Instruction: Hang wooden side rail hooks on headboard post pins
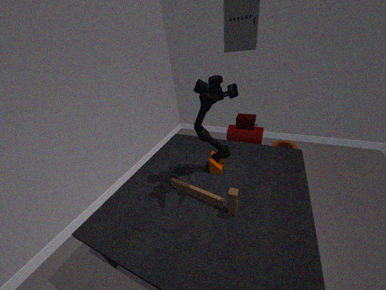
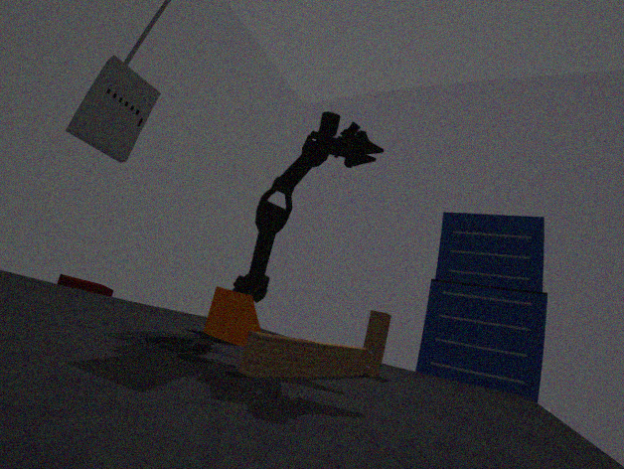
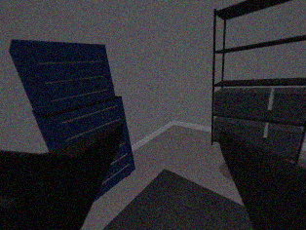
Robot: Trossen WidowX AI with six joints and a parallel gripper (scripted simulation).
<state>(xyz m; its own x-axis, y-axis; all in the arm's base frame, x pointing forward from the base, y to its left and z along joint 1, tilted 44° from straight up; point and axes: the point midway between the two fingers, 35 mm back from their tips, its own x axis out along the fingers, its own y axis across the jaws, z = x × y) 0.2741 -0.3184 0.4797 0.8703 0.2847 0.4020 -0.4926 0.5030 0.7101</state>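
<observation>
My gripper tip is now 600 mm above the headboard post, 80 mm short of it and 60 mm to the right of it.
</observation>
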